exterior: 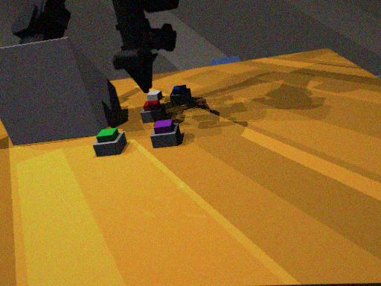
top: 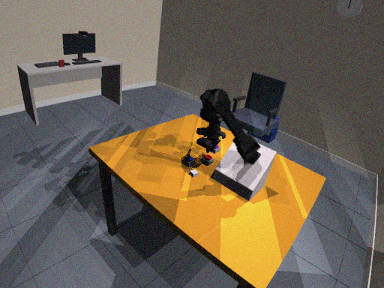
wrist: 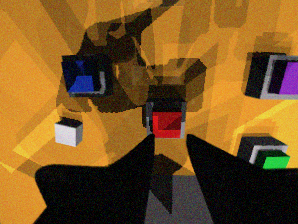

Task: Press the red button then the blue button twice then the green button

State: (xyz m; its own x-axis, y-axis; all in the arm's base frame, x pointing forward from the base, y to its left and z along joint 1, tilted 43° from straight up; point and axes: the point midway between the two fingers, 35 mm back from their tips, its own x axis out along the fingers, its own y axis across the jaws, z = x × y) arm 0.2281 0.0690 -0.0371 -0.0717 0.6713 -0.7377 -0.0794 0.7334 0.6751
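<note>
The red button lies 4 cm below my gripper tip. Also, from my gripper tip: green button: 15 cm to the right, 5 cm behind, 4 cm below; then blue button: 10 cm to the left, 5 cm ahead, 4 cm below; then purple button: 13 cm to the right, 6 cm ahead, 4 cm below.
</note>
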